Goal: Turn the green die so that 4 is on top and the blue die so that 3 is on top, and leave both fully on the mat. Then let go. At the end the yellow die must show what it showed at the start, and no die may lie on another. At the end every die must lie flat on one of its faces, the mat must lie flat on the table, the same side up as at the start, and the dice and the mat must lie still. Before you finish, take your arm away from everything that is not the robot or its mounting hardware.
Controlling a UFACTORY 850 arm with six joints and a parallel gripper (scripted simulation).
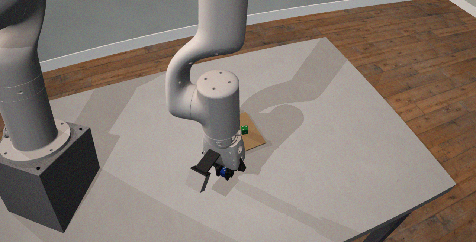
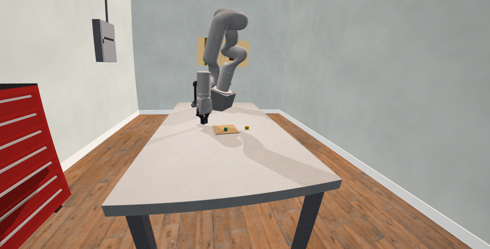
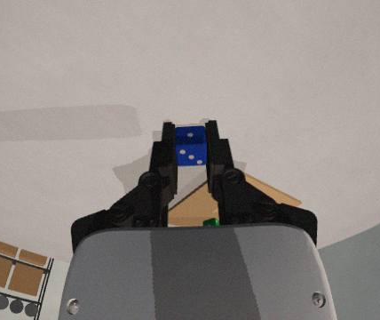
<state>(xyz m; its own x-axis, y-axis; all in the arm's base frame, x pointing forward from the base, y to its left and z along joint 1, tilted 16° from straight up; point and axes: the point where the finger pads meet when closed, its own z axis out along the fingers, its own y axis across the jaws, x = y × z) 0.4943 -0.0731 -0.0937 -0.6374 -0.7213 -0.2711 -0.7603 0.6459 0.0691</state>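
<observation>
Now: the tan mat 14 cm to the left of my hand, 6 cm ahead of it and 3 cm below it. The rest, counted from my hand: blue die 1 cm below; yellow die 28 cm to the left, 5 cm ahead, 3 cm below; green die 14 cm to the left, 9 cm ahead, 2 cm below.
</observation>
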